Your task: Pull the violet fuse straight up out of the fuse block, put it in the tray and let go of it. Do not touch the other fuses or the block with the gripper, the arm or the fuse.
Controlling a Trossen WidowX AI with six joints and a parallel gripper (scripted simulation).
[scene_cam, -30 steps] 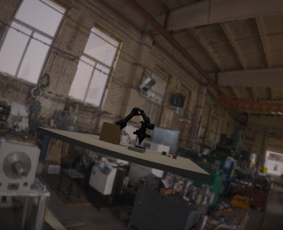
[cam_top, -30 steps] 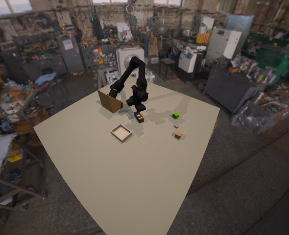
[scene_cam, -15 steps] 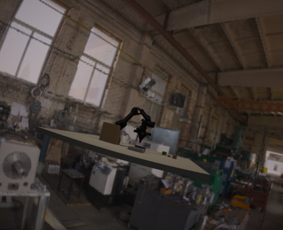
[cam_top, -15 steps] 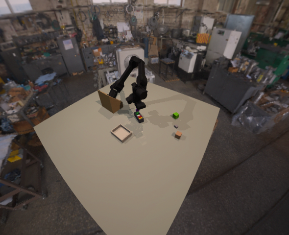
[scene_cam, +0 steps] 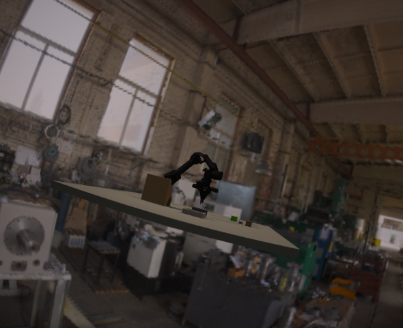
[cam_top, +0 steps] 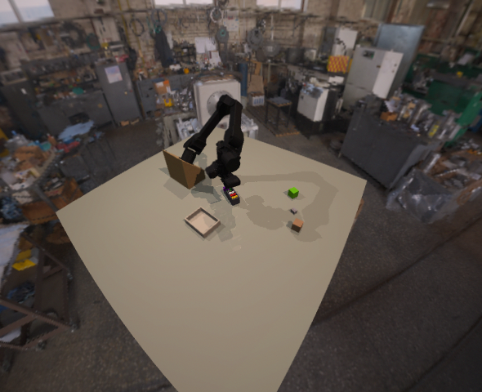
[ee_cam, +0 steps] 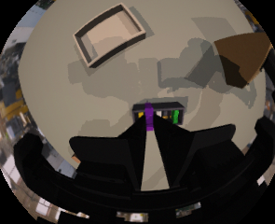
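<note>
Now: gripper tip 1 cm past the tan tray, 17 cm to the left of it and 10 cm above it. From my gripper tip the other things lie so: grey piece: 30 cm ahead, 14 cm to the left, 9 cm below; then green cube: 25 cm ahead, 24 cm to the left, 8 cm below; then violet fuse: 1 cm below.
</note>
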